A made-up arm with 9 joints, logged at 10 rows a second.
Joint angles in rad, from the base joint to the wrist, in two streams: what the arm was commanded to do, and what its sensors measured. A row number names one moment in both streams.
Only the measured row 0 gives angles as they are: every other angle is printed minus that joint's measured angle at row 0.
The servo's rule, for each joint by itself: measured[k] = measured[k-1] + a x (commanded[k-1-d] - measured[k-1]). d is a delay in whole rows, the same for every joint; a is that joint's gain. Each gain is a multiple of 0.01, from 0.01 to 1. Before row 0 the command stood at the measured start. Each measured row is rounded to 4 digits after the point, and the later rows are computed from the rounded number. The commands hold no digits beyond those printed.
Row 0, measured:
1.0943, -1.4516, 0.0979, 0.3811, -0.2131, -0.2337, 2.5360, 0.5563, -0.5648
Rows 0 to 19, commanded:
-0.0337, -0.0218, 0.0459, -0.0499, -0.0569, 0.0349, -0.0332, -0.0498, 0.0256
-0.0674, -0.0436, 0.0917, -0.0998, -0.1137, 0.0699, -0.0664, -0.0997, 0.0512
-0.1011, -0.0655, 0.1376, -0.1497, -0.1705, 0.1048, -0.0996, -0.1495, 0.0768
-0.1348, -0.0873, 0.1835, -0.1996, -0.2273, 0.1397, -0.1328, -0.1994, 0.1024
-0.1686, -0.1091, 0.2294, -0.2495, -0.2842, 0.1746, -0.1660, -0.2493, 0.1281
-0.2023, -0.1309, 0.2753, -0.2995, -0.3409, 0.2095, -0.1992, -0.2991, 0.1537
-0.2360, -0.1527, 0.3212, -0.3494, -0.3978, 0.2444, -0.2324, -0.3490, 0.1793
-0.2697, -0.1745, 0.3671, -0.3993, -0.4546, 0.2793, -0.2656, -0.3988, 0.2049
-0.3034, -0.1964, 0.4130, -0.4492, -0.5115, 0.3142, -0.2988, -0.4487, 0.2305
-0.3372, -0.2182, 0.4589, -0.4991, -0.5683, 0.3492, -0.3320, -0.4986, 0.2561
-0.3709, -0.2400, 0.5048, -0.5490, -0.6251, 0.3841, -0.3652, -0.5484, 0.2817
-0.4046, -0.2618, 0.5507, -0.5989, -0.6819, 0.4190, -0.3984, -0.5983, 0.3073
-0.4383, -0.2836, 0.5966, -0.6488, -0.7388, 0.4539, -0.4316, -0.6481, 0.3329
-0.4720, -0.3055, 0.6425, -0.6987, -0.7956, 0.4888, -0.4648, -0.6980, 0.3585
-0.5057, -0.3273, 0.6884, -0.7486, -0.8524, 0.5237, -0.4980, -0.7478, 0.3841
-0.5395, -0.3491, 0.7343, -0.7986, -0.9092, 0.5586, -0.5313, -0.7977, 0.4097
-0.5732, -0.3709, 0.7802, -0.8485, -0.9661, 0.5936, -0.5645, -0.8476, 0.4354
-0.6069, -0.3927, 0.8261, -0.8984, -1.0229, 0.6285, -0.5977, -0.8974, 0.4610
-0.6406, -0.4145, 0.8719, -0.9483, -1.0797, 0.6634, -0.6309, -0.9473, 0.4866
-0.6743, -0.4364, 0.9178, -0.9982, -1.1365, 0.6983, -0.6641, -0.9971, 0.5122
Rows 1 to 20, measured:
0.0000, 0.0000, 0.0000, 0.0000, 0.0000, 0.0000, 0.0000, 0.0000, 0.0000
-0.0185, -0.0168, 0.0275, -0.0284, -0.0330, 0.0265, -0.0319, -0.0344, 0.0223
-0.0454, -0.0374, 0.0660, -0.0691, -0.0798, 0.0595, -0.0650, -0.0795, 0.0474
-0.0760, -0.0590, 0.1090, -0.1150, -0.1324, 0.0939, -0.0982, -0.1278, 0.0730
-0.1083, -0.0808, 0.1537, -0.1632, -0.1874, 0.1287, -0.1314, -0.1772, 0.0986
-0.1415, -0.1026, 0.1991, -0.2124, -0.2435, 0.1636, -0.1646, -0.2269, 0.1243
-0.1749, -0.1244, 0.2448, -0.2620, -0.3000, 0.1985, -0.1978, -0.2767, 0.1499
-0.2085, -0.1462, 0.2906, -0.3118, -0.3567, 0.2334, -0.2310, -0.3266, 0.1755
-0.2422, -0.1680, 0.3365, -0.3617, -0.4135, 0.2683, -0.2642, -0.3764, 0.2011
-0.2759, -0.1899, 0.3824, -0.4116, -0.4703, 0.3032, -0.2974, -0.4263, 0.2267
-0.3096, -0.2117, 0.4283, -0.4615, -0.5271, 0.3382, -0.3306, -0.4762, 0.2523
-0.3433, -0.2335, 0.4742, -0.5114, -0.5839, 0.3731, -0.3638, -0.5260, 0.2779
-0.3770, -0.2553, 0.5201, -0.5613, -0.6407, 0.4080, -0.3970, -0.5759, 0.3035
-0.4107, -0.2771, 0.5660, -0.6112, -0.6976, 0.4429, -0.4302, -0.6257, 0.3291
-0.4444, -0.2990, 0.6119, -0.6611, -0.7544, 0.4778, -0.4634, -0.6756, 0.3547
-0.4781, -0.3208, 0.6578, -0.7110, -0.8112, 0.5127, -0.4966, -0.7254, 0.3803
-0.5119, -0.3426, 0.7037, -0.7609, -0.8680, 0.5476, -0.5299, -0.7753, 0.4059
-0.5456, -0.3644, 0.7496, -0.8108, -0.9249, 0.5826, -0.5631, -0.8252, 0.4316
-0.5793, -0.3862, 0.7955, -0.8607, -0.9817, 0.6175, -0.5963, -0.8750, 0.4572
-0.6130, -0.4080, 0.8413, -0.9106, -1.0385, 0.6524, -0.6295, -0.9249, 0.4828
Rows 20 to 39, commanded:
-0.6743, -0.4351, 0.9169, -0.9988, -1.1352, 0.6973, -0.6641, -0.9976, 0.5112
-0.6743, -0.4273, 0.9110, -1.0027, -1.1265, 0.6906, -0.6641, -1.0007, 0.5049
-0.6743, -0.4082, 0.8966, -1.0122, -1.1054, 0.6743, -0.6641, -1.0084, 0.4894
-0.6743, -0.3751, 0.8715, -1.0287, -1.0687, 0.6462, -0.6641, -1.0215, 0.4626
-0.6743, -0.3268, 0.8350, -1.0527, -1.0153, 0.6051, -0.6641, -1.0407, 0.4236
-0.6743, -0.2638, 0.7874, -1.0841, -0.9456, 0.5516, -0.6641, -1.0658, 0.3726
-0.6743, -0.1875, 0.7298, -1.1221, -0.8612, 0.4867, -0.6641, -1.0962, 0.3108
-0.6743, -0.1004, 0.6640, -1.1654, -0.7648, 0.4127, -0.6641, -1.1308, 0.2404
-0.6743, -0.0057, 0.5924, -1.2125, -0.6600, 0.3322, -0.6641, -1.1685, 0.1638
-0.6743, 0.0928, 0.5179, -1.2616, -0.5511, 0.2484, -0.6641, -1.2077, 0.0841
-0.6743, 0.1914, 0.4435, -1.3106, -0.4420, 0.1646, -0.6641, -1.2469, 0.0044
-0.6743, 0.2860, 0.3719, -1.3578, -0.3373, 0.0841, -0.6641, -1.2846, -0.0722
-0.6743, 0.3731, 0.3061, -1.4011, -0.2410, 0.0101, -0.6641, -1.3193, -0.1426
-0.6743, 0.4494, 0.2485, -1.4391, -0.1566, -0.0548, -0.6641, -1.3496, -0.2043
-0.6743, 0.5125, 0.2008, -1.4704, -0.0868, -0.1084, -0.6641, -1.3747, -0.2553
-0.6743, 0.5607, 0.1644, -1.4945, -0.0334, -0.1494, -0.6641, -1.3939, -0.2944
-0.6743, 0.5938, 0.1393, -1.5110, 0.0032, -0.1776, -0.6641, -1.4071, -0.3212
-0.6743, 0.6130, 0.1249, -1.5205, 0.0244, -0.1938, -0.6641, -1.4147, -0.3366
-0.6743, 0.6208, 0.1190, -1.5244, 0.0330, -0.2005, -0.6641, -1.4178, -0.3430
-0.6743, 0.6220, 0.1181, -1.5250, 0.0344, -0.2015, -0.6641, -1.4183, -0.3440
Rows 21 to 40, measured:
-0.6467, -0.4299, 0.8872, -0.9605, -1.0953, 0.6873, -0.6627, -0.9747, 0.5084
-0.6619, -0.4339, 0.9050, -0.9823, -1.1184, 0.6949, -0.6640, -0.9905, 0.5108
-0.6687, -0.4288, 0.9086, -0.9939, -1.1231, 0.6916, -0.6641, -0.9975, 0.5057
-0.6718, -0.4129, 0.9014, -1.0043, -1.1128, 0.6785, -0.6641, -1.0050, 0.4915
-0.6732, -0.3838, 0.8835, -1.0182, -1.0872, 0.6540, -0.6641, -1.0164, 0.4664
-0.6738, -0.3399, 0.8544, -1.0379, -1.0455, 0.6168, -0.6641, -1.0332, 0.4292
-0.6741, -0.2813, 0.8142, -1.0642, -0.9876, 0.5672, -0.6641, -1.0557, 0.3800
-0.6742, -0.2091, 0.7636, -1.0972, -0.9143, 0.5060, -0.6641, -1.0836, 0.3198
-0.6743, -0.1254, 0.7038, -1.1361, -0.8276, 0.4351, -0.6641, -1.1162, 0.2507
-0.6743, -0.0332, 0.6370, -1.1796, -0.7304, 0.3569, -0.6641, -1.1523, 0.1751
-0.6743, 0.0638, 0.5655, -1.2263, -0.6264, 0.2744, -0.6641, -1.1905, 0.0959
-0.6743, 0.1621, 0.4923, -1.2744, -0.5194, 0.1910, -0.6641, -1.2294, 0.0163
-0.6743, 0.2575, 0.4201, -1.3219, -0.4138, 0.1098, -0.6641, -1.2675, -0.0607
-0.6743, 0.3465, 0.3517, -1.3670, -0.3136, 0.0340, -0.6641, -1.3032, -0.1320
-0.6743, 0.4257, 0.2898, -1.4081, -0.2225, -0.0335, -0.6641, -1.3352, -0.1949
-0.6743, 0.4925, 0.2364, -1.4436, -0.1438, -0.0904, -0.6641, -1.3625, -0.2474
-0.6743, 0.5450, 0.1932, -1.4726, -0.0798, -0.1352, -0.6641, -1.3842, -0.2883
-0.6743, 0.5826, 0.1609, -1.4945, -0.0317, -0.1674, -0.6641, -1.4000, -0.3169
-0.6743, 0.6060, 0.1393, -1.5093, 0.0008, -0.1875, -0.6641, -1.4101, -0.3340
-0.6743, 0.6174, 0.1271, -1.5179, 0.0195, -0.1974, -0.6641, -1.4154, -0.3418

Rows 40 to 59, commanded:
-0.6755, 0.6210, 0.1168, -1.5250, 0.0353, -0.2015, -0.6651, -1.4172, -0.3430
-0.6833, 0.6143, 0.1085, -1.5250, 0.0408, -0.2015, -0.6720, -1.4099, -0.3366
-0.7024, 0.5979, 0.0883, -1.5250, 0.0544, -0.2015, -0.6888, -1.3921, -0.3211
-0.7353, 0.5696, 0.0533, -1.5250, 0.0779, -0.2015, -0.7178, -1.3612, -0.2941
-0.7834, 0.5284, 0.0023, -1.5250, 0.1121, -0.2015, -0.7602, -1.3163, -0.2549
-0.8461, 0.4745, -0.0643, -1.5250, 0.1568, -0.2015, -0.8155, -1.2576, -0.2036
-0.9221, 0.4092, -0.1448, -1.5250, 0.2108, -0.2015, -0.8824, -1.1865, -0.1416
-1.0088, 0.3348, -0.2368, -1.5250, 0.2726, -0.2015, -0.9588, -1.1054, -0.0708
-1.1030, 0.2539, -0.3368, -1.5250, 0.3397, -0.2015, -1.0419, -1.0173, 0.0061
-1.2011, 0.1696, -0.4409, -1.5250, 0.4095, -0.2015, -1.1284, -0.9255, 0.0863
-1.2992, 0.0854, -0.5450, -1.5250, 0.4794, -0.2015, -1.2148, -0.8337, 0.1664
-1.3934, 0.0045, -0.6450, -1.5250, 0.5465, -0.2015, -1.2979, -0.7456, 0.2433
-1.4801, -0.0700, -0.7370, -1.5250, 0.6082, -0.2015, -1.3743, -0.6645, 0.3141
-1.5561, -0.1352, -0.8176, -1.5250, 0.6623, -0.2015, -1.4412, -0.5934, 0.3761
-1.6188, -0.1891, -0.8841, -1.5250, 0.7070, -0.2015, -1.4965, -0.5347, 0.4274
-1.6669, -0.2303, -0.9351, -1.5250, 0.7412, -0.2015, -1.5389, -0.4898, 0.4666
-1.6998, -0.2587, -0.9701, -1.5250, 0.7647, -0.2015, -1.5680, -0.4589, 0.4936
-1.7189, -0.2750, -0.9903, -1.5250, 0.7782, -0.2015, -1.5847, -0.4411, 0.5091
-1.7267, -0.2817, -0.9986, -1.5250, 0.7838, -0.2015, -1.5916, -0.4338, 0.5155
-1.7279, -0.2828, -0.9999, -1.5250, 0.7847, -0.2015, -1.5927, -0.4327, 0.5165
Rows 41 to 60, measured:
-0.6743, 0.6209, 0.1217, -1.5219, 0.0281, -0.2005, -0.6641, -1.4174, -0.3437
-0.6750, 0.6210, 0.1188, -1.5237, 0.0323, -0.2013, -0.6651, -1.4173, -0.3431
-0.6796, 0.6158, 0.1126, -1.5244, 0.0372, -0.2015, -0.6717, -1.4122, -0.3374
-0.6921, 0.6020, 0.0980, -1.5247, 0.0472, -0.2015, -0.6881, -1.3983, -0.3232
-0.7159, 0.5771, 0.0712, -1.5249, 0.0650, -0.2015, -0.7166, -1.3727, -0.2979
-0.7530, 0.5396, 0.0299, -1.5250, 0.0923, -0.2015, -0.7585, -1.3338, -0.2605
-0.8042, 0.4895, -0.0266, -1.5250, 0.1297, -0.2015, -0.8132, -1.2812, -0.2110
-0.8690, 0.4277, -0.0975, -1.5250, 0.1767, -0.2015, -0.8796, -1.2159, -0.1506
-0.9459, 0.3562, -0.1811, -1.5250, 0.2323, -0.2015, -0.9556, -1.1397, -0.0812
-1.0323, 0.2774, -0.2745, -1.5250, 0.2946, -0.2015, -1.0384, -1.0552, -0.0052
-1.1251, 0.1944, -0.3743, -1.5250, 0.3612, -0.2015, -1.1248, -0.9657, 0.0744
-1.2209, 0.1105, -0.4767, -1.5250, 0.4298, -0.2015, -1.2112, -0.8746, 0.1544
-1.3158, 0.0289, -0.5777, -1.5250, 0.4975, -0.2015, -1.2944, -0.7856, 0.2317
-1.4062, -0.0473, -0.6733, -1.5250, 0.5617, -0.2015, -1.3711, -0.7020, 0.3034
-1.4886, -0.1150, -0.7599, -1.5250, 0.6200, -0.2015, -1.4384, -0.6271, 0.3666
-1.5602, -0.1721, -0.8344, -1.5250, 0.6705, -0.2015, -1.4942, -0.5633, 0.4195
-1.6189, -0.2169, -0.8948, -1.5250, 0.7115, -0.2015, -1.5371, -0.5126, 0.4605
-1.6634, -0.2491, -0.9400, -1.5250, 0.7424, -0.2015, -1.5668, -0.4755, 0.4893
-1.6939, -0.2690, -0.9702, -1.5250, 0.7632, -0.2015, -1.5840, -0.4518, 0.5065
-1.7119, -0.2788, -0.9872, -1.5250, 0.7751, -0.2015, -1.5913, -0.4394, 0.5143

